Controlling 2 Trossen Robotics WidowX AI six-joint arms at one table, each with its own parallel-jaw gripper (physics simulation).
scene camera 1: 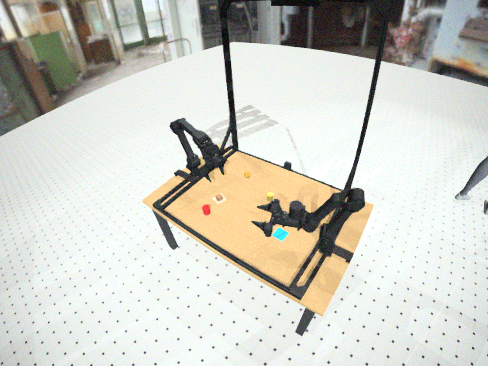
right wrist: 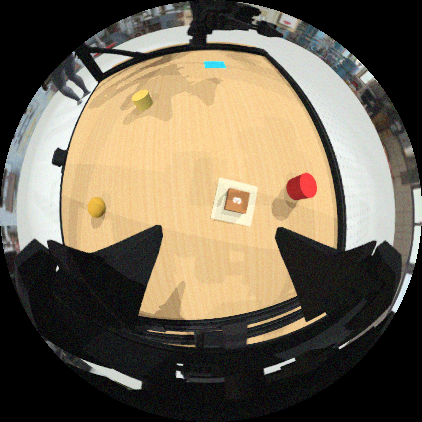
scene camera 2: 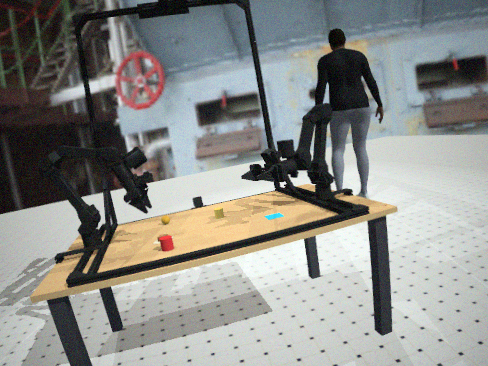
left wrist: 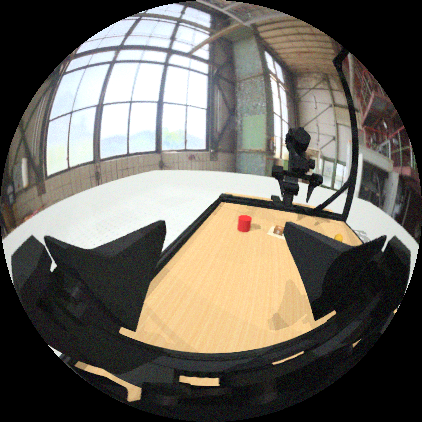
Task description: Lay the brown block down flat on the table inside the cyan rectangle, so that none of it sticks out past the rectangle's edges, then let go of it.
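Frame: origin at the left arm's base, x up, y right, z ahead, level; centimetres.
Seen in the pictures: left gripper, fingertip midpoint: [scene camera 1: 253, 213] [scene camera 2: 248, 177] [left wrist: 228, 227]; right gripper, fingertip midpoint: [scene camera 1: 217, 178] [right wrist: 221, 232] [scene camera 2: 149, 210] [left wrist: 294, 199]; left arm's base at its link origin: [scene camera 1: 325, 248] [right wrist: 199, 43] [scene camera 2: 324, 197]; right arm's base at its link origin: [scene camera 1: 195, 173] [right wrist: 209, 339] [scene camera 2: 93, 245] [left wrist: 286, 204].
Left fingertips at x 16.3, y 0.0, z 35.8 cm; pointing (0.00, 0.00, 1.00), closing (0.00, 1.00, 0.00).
Note:
Offsets run from my left fingertips to a thing's top centre. "spot": to the spot under its first point.
The brown block @(dx -16.3, dy +21.8, dz +27.9 cm) [scene camera 1: 219, 197] [left wrist: 279, 230] [right wrist: 236, 200], marked with a white 3, lies on a pale square @(spot: dx -18.1, dy +18.7, dz +28.3 cm) [right wrist: 252, 195]. In scene camera 2 it is largely hidden behind the red cylinder. The cyan rectangle @(spot: dx -18.1, dy +5.0, dz -12.1 cm) [scene camera 1: 280, 234] [scene camera 2: 274, 216] [right wrist: 215, 65] lies on the table near the left arm, with no block on it. My right gripper [scene camera 1: 216, 176] [scene camera 2: 143, 208] [right wrist: 221, 232] is open and empty above the table, pointing down, with the block ahead between its fingers' directions. My left gripper [scene camera 1: 256, 215] [scene camera 2: 244, 177] [left wrist: 228, 227] is open and empty, raised near the cyan rectangle.
A red cylinder @(dx -14.0, dy +9.9, dz +30.8 cm) [scene camera 1: 206, 210] [scene camera 2: 166, 243] [left wrist: 244, 223] [right wrist: 302, 186] stands near the block. A yellow cylinder @(dx -14.3, dy +28.8, dz -1.1 cm) [scene camera 1: 270, 196] [scene camera 2: 219, 213] [right wrist: 142, 100] and an orange ball @(dx -14.3, dy +44.9, dz +17.5 cm) [scene camera 1: 247, 175] [scene camera 2: 165, 220] [right wrist: 96, 207] are farther back. A black frame [scene camera 2: 200, 251] borders the table.

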